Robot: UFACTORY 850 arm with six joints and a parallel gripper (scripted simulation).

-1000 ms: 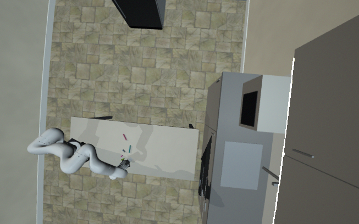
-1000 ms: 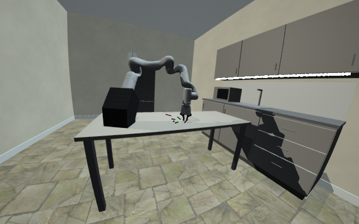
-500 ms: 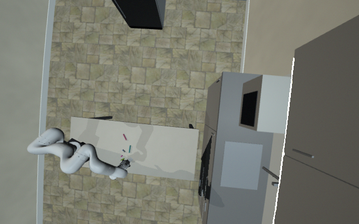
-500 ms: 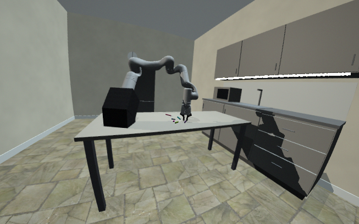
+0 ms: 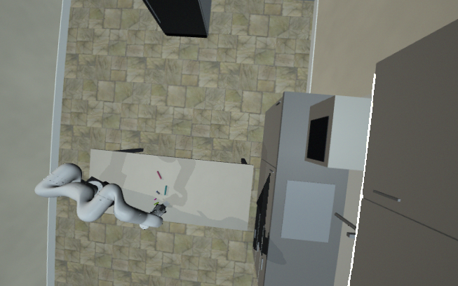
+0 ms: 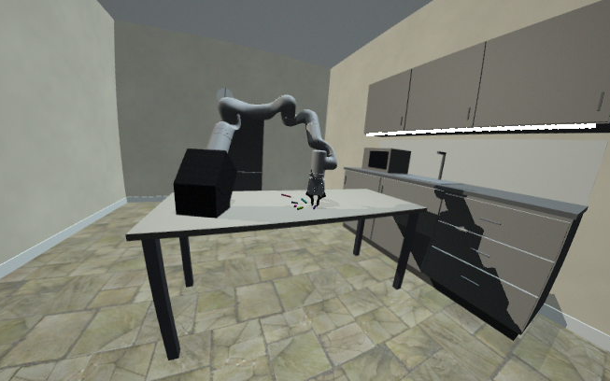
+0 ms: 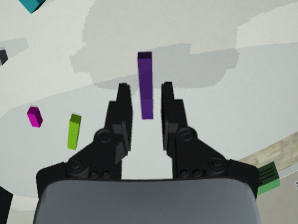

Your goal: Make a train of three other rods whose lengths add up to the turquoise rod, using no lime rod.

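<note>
My gripper is now 3 cm above the purple rod. Also, from my hand: lime rod 10 cm behind, 3 cm below; grey rod 11 cm to the left, 8 cm behind, 3 cm below; magenta rod 11 cm behind, 4 cm to the left, 3 cm below.
</note>
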